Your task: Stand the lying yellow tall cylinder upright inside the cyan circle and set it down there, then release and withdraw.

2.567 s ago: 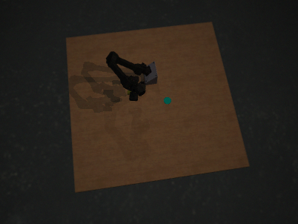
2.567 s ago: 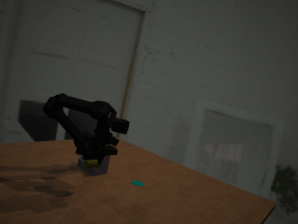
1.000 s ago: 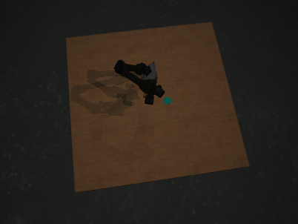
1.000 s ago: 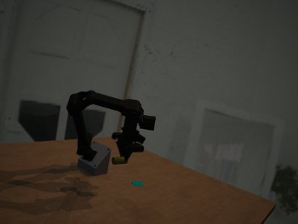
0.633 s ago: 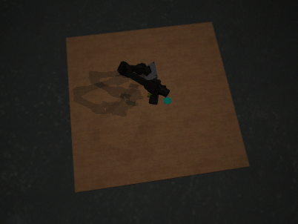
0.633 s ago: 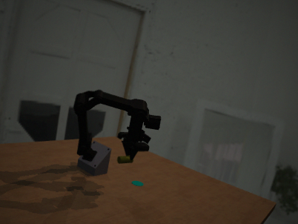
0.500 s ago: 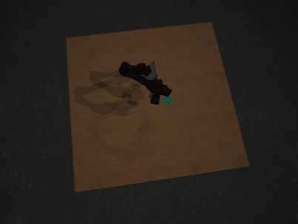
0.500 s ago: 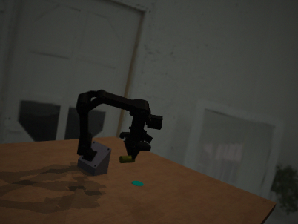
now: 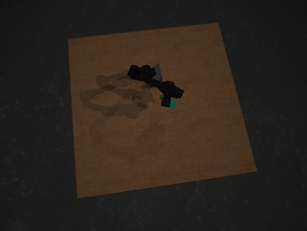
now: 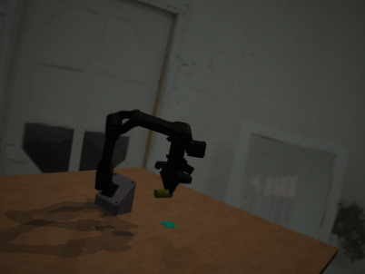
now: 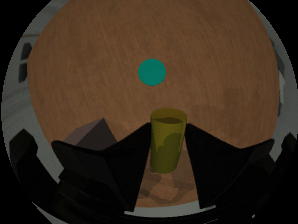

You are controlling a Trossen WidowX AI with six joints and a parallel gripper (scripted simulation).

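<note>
Right now the cyan circle is 6 cm to the left of my gripper tip and 15 cm below it. Round my gripper tip: yellow tall cylinder: 1 cm behind, 2 cm to the right.
</note>
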